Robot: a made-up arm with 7 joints.
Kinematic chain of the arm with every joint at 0, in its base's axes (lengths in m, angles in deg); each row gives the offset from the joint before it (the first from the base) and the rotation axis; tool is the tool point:
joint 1: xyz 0 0 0.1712 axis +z
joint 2: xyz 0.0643 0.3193 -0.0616 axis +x
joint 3: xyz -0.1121 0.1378 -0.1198 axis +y
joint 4: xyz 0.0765 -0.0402 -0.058 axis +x
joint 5: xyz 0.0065 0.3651 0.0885 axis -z
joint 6: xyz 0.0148 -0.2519 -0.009 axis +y
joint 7: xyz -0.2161 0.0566 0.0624 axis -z
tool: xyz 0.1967 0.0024 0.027
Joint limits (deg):
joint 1: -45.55..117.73
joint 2: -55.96..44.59
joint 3: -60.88..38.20
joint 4: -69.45..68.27
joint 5: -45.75..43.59
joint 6: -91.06..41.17
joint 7: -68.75..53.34
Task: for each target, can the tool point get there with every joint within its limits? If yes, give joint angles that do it. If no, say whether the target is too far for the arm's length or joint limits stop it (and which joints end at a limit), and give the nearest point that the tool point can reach.
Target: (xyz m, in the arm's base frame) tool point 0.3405 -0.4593 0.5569
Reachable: no: joint limits stop it (at a limit: joint 1, joint 2, joint 4, joint 5, joint 7) | nearest point -0.0642 -0.3634 0.3289 | short by 0.474 m
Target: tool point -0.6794 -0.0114 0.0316
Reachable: yes | joints 78.17 -34.95 -14.06 40.13 26.88 -31.38 -53.32
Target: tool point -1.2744 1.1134 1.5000
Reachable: no: too far | nearest point -0.6212 0.5427 0.4225 | short by 1.383 m
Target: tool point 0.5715 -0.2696 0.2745
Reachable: no: joint limits stop it (at a limit: joint 1, joint 2, joint 4, joint 5, joint 6, joint 7) | nearest point 0.3918 -0.0436 0.1266 | short by 0.324 m
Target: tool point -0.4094 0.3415 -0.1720
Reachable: yes | joints 58.63 -27.65 -45.67 -58.82 -4.23 -19.53 2.99
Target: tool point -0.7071 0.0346 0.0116
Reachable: yes | joints 80.99 8.93 8.87 -35.39 32.27 -0.46 -0.98
